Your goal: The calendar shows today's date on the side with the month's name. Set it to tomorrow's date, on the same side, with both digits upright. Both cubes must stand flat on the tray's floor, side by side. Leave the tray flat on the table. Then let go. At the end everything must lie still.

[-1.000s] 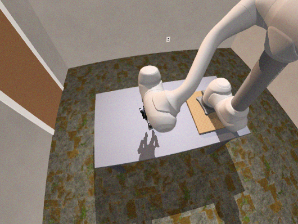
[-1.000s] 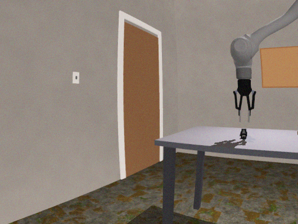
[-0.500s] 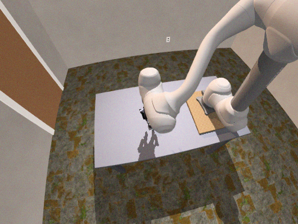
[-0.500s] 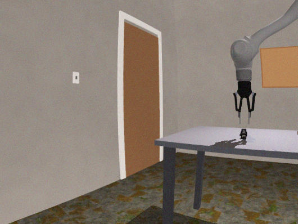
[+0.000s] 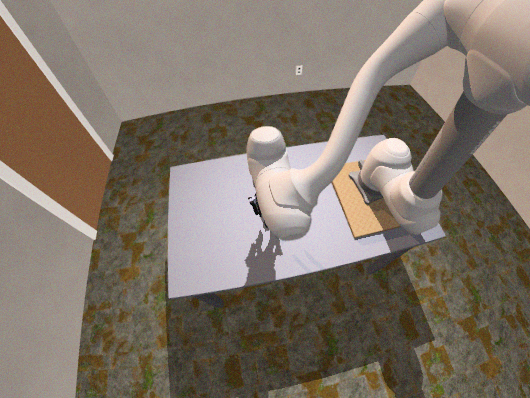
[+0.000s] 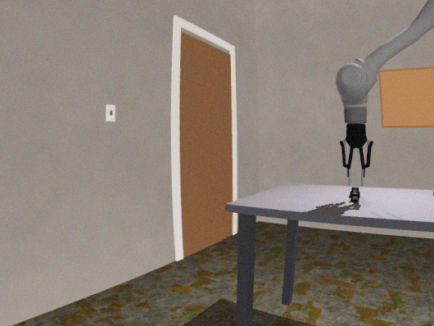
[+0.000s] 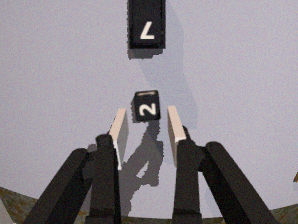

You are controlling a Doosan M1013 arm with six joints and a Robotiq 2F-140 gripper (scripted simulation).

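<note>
The dark cube lies 8 cm below my hand.
</note>
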